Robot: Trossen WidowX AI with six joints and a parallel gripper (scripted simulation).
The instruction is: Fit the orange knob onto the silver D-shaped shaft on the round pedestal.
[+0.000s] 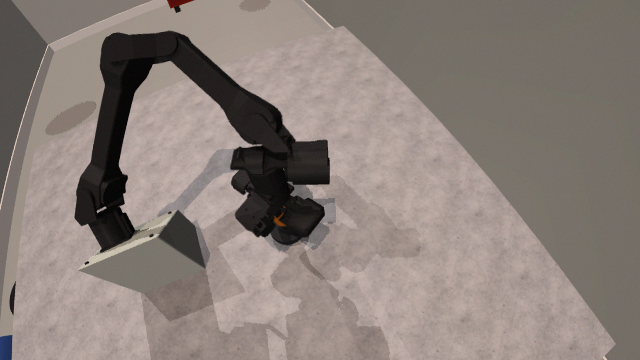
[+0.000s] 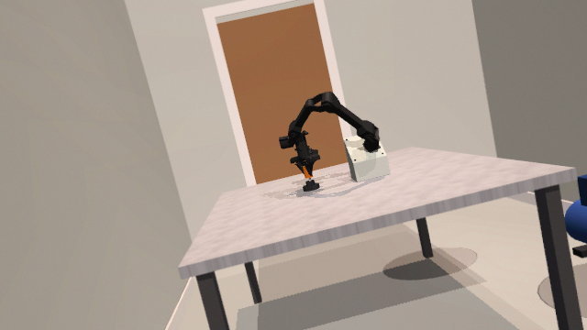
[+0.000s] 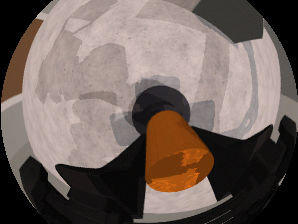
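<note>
Now: the orange knob 30 mm above my gripper tip. The rest, counted from my gripper tip: black round pedestal (40 mm below).
</note>
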